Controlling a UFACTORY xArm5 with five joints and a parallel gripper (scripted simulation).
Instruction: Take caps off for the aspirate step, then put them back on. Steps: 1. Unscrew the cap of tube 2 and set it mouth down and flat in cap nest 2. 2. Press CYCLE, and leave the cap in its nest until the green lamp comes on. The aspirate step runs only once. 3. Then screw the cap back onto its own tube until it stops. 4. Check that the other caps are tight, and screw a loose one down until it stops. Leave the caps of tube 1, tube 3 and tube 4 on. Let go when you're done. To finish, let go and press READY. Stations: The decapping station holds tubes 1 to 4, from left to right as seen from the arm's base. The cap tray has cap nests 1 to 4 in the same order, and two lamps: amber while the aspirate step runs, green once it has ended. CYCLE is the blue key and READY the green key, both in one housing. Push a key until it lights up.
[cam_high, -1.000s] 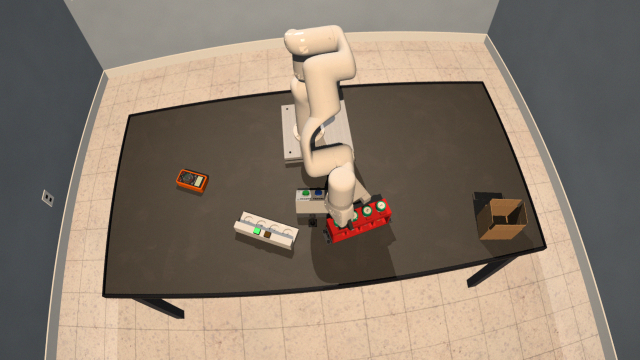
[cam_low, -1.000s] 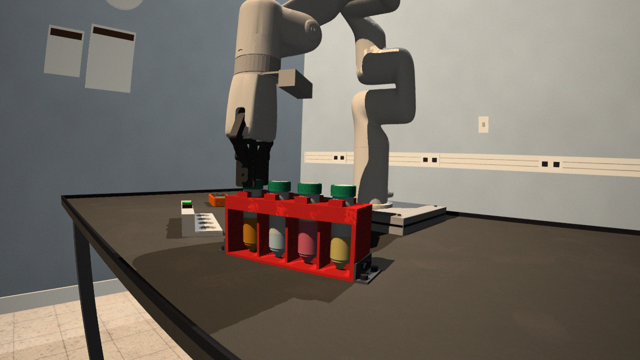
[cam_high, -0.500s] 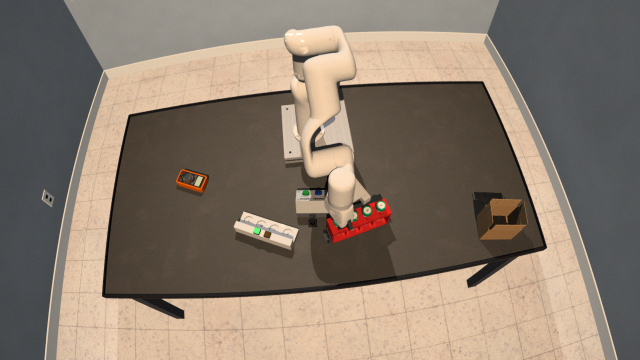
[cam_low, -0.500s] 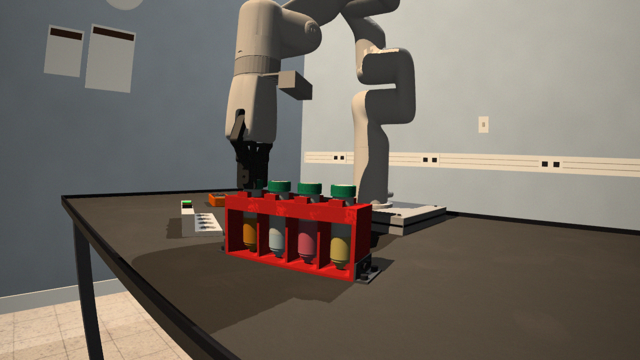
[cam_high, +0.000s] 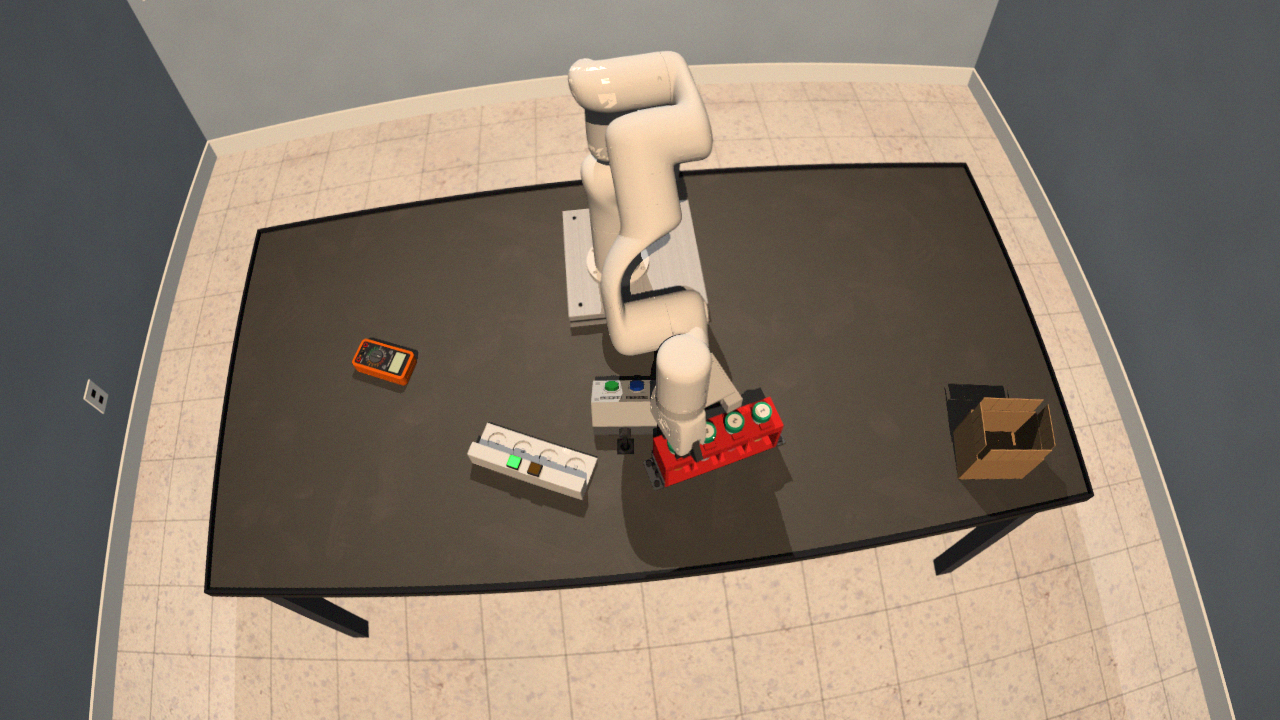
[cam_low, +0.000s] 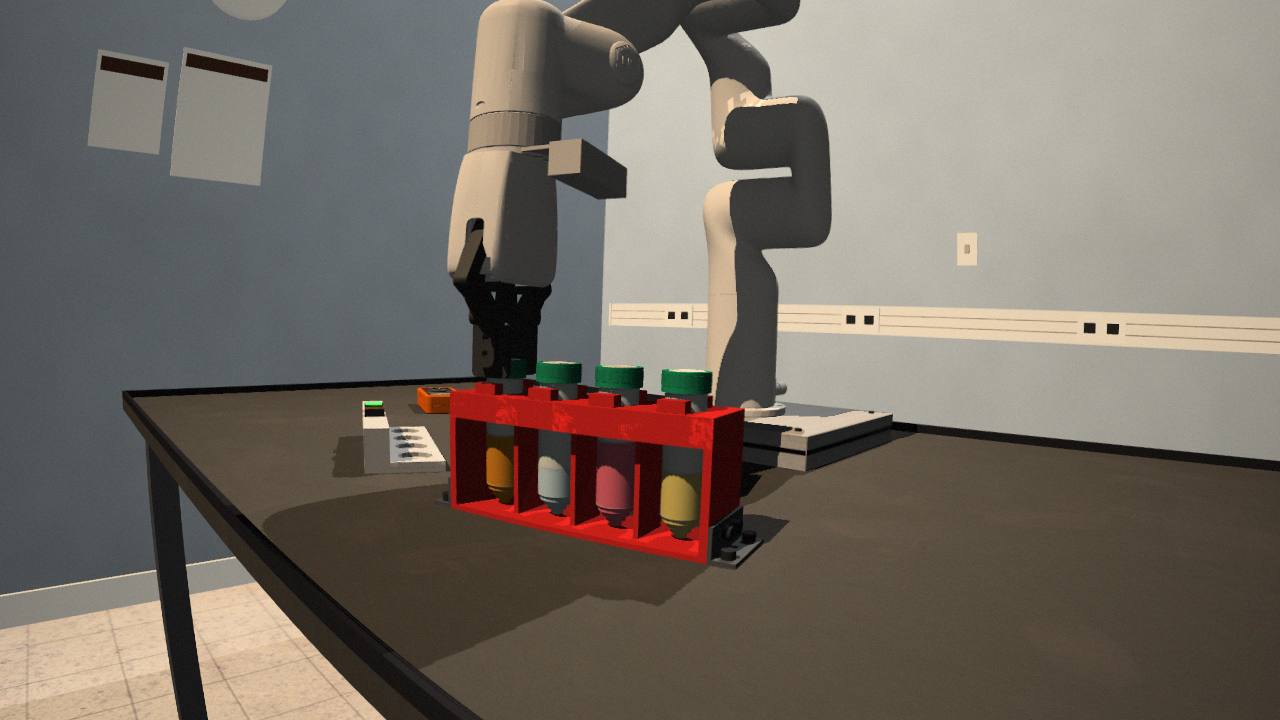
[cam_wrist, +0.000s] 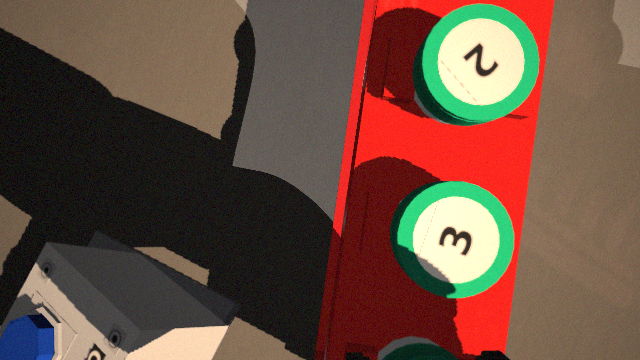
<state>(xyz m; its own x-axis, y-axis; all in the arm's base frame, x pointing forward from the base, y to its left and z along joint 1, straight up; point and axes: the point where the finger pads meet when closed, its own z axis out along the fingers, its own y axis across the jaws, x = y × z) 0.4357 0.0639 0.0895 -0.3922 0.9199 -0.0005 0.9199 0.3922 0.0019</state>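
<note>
My gripper is now 14 cm past the green key, 10 cm to the left of it and 6 cm above it. Also, from my hand: blue key 14 cm behind, 6 cm to the right, 6 cm below; then key housing 12 cm behind, 8 cm to the right, 8 cm below; then table edge 20 cm ahead, 12 cm below, 5 cm to the right.
</note>
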